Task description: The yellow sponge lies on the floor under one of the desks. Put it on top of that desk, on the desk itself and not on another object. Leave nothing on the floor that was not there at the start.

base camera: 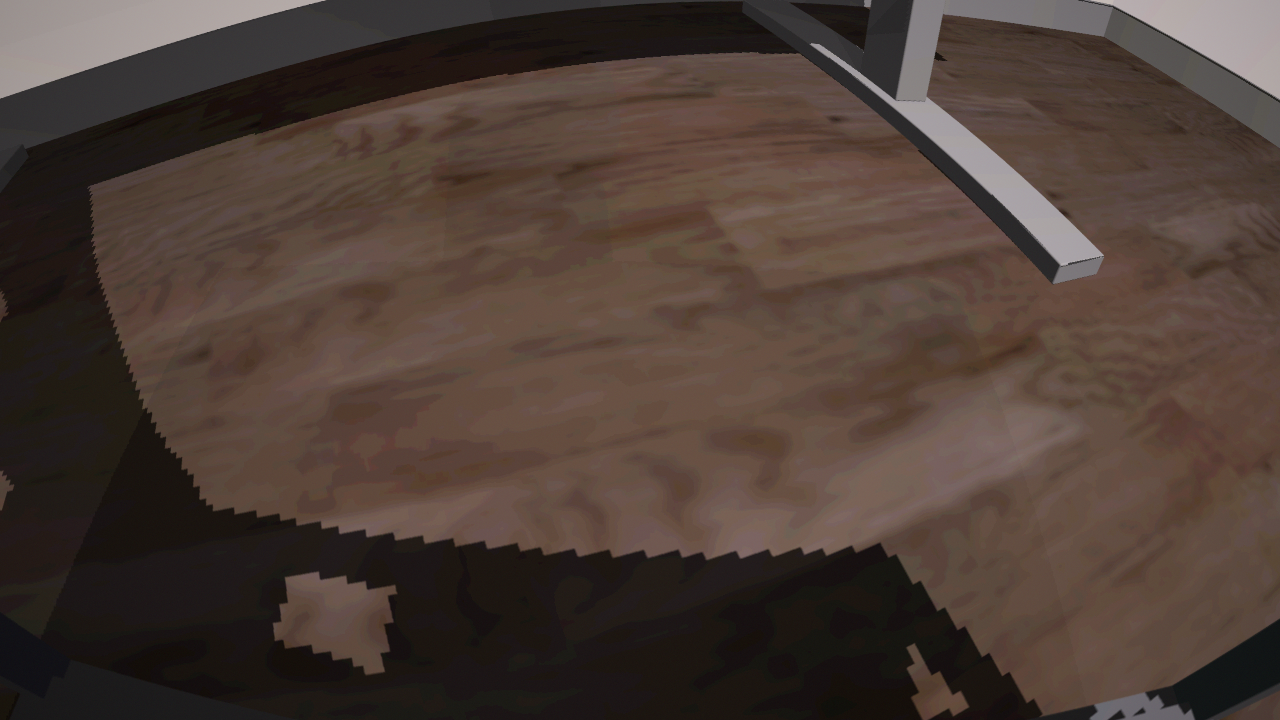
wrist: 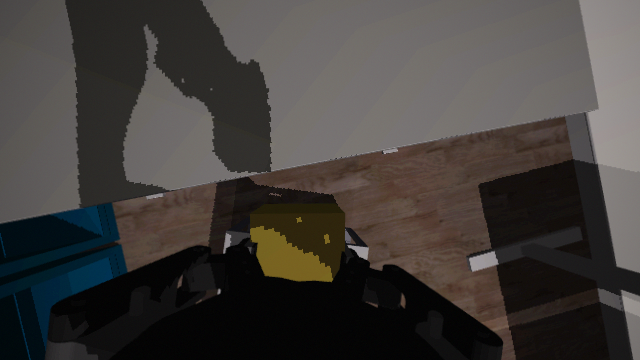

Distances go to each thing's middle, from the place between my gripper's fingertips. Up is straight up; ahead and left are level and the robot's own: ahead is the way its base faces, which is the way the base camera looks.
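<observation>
Here is the yellow sponge [wrist: 302, 242], and my gripper is now 20 mm beyond it.
</observation>
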